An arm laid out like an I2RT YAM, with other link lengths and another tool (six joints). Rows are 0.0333 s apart.
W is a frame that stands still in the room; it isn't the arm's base.
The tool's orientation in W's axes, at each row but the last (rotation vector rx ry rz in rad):
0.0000, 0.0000, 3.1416
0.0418, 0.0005, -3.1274
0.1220, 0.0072, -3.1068
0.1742, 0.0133, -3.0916
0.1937, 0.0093, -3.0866
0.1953, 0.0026, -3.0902
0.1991, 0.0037, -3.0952
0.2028, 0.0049, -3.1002
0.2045, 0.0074, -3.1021
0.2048, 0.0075, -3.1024
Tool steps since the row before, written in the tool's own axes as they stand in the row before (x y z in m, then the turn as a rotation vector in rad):
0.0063, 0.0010, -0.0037, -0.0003, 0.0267, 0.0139
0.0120, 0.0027, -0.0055, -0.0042, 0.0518, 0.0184
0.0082, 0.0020, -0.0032, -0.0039, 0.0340, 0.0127
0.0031, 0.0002, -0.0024, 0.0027, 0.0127, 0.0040
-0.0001, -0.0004, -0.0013, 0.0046, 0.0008, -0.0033
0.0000, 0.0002, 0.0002, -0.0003, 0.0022, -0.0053
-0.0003, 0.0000, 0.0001, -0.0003, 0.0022, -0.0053
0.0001, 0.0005, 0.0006, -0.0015, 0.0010, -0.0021
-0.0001, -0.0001, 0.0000, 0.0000, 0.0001, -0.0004
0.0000, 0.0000, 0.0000, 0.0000, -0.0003, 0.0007
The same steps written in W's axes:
-0.0063, -0.0010, -0.0037, 0.0003, -0.0267, 0.0139
-0.0118, -0.0029, -0.0058, 0.0044, -0.0517, 0.0185
-0.0079, -0.0022, -0.0038, 0.0040, -0.0339, 0.0129
-0.0028, -0.0003, -0.0027, -0.0026, -0.0129, 0.0036
0.0002, 0.0004, -0.0013, -0.0041, -0.0010, -0.0039
0.0000, -0.0002, 0.0002, 0.0011, -0.0022, -0.0052
0.0003, 0.0000, 0.0001, 0.0011, -0.0022, -0.0052
-0.0002, -0.0005, 0.0006, 0.0018, -0.0009, -0.0019
0.0001, 0.0001, 0.0000, 0.0001, -0.0001, -0.0004
0.0000, 0.0000, 0.0000, -0.0001, 0.0003, 0.0007

